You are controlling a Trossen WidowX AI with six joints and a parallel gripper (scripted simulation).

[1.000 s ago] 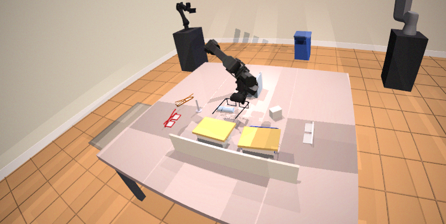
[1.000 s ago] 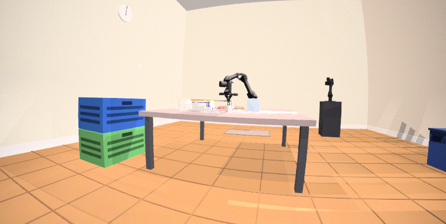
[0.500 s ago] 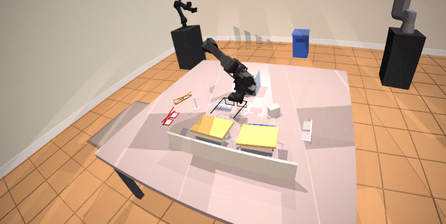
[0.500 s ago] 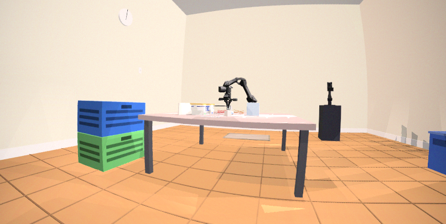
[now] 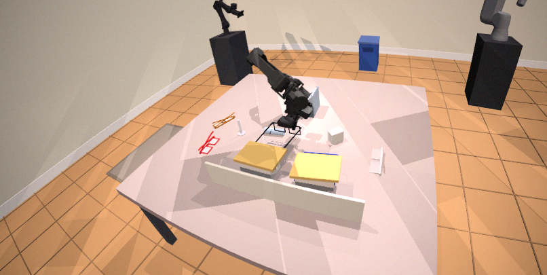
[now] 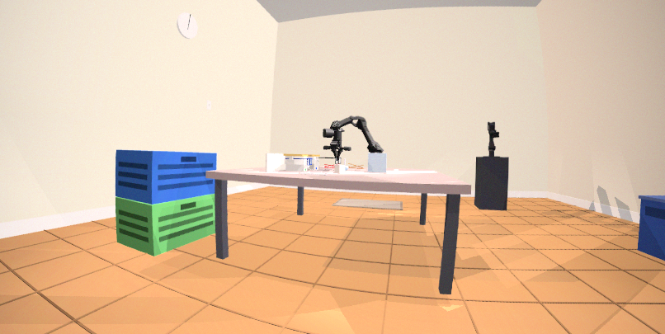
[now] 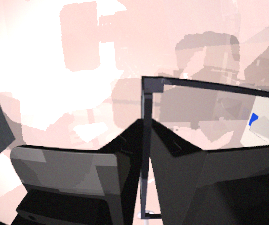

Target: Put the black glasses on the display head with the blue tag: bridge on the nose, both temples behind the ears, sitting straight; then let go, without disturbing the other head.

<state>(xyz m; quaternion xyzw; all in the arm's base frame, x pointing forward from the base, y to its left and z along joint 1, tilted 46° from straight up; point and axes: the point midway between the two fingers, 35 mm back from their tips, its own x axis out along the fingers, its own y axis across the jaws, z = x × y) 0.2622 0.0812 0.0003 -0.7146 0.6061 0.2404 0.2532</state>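
The pale blue cylinder lies 3 cm behind my gripper tip, 13 cm to the right of it and 6 cm below it. From my gripper tip the other things lie so: round stand 3 cm ahead, 29 cm to the right, 5 cm below; then white cube 8 cm behind, 17 cm to the left, 5 cm below; then low white wall 33 cm ahead, 10 cm to the left, 2 cm below.
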